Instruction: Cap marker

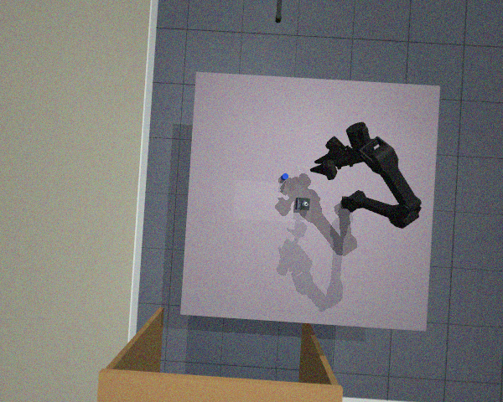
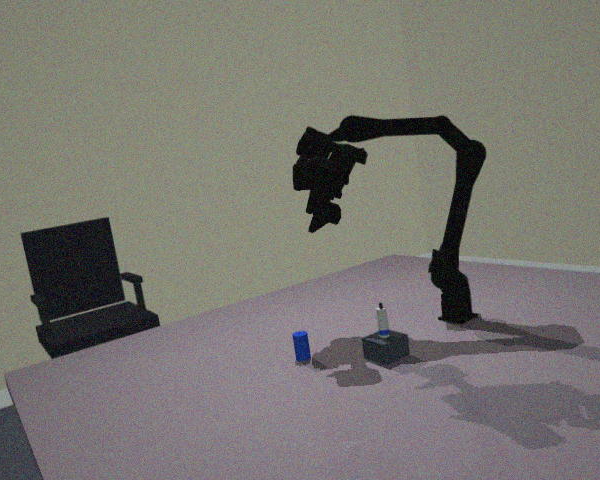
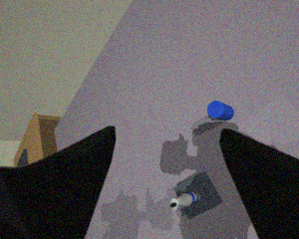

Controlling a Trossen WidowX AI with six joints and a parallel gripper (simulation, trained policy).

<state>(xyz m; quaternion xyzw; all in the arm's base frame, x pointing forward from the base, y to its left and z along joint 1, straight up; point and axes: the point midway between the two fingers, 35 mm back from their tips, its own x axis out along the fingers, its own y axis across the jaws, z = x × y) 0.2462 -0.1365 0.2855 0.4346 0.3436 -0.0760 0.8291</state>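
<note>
The blue cap lies 24 cm below my gripper tip, 7 cm ahead of it and 2 cm to the left of it. The rest, counted from my gripper tip: dark holder block (24 cm below, 15 cm to the left, 3 cm behind).
</note>
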